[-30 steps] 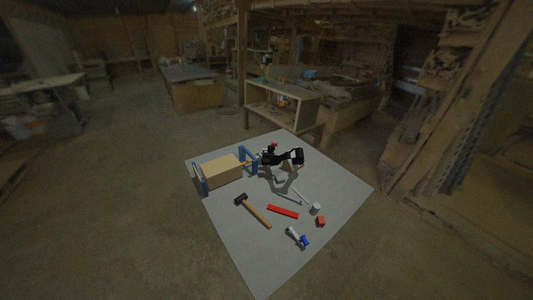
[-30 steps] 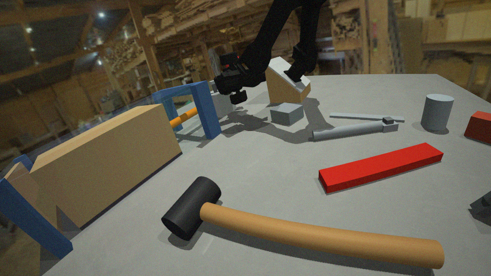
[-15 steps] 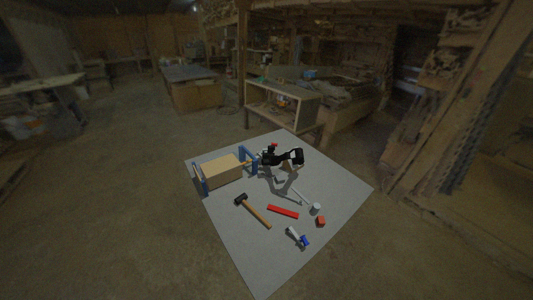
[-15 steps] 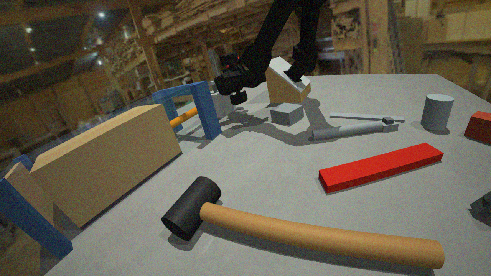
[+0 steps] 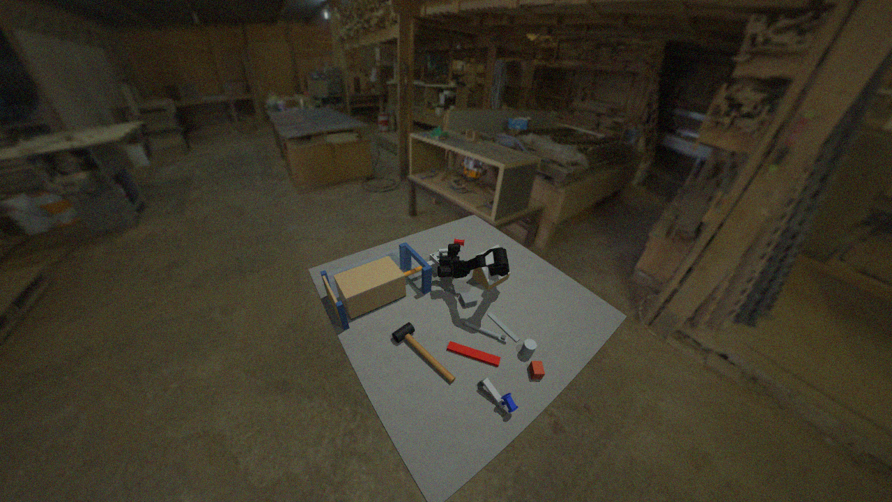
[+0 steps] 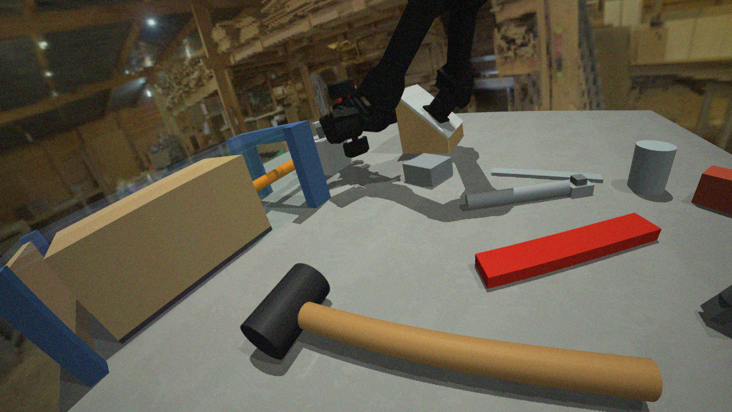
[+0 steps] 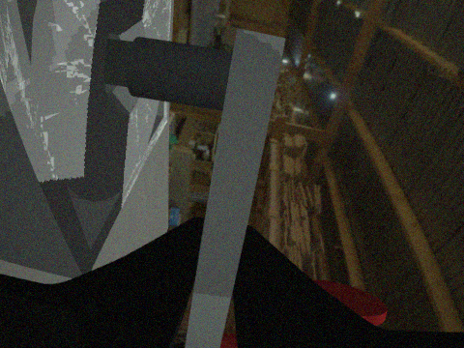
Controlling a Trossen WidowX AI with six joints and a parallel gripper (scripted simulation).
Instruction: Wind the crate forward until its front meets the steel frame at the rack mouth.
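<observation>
My gripper tip is now 1 cm past the winch handle with red knob, 1 cm to the right of it and 1 cm below it. The rest, counted from my gripper tip: grey block (6 cm ahead, 29 cm to the left, 11 cm below); then winch (4 cm ahead, 2 cm to the right, 9 cm below); then flat grey strip (1 cm ahead, 51 cm to the left, 12 cm below).
</observation>
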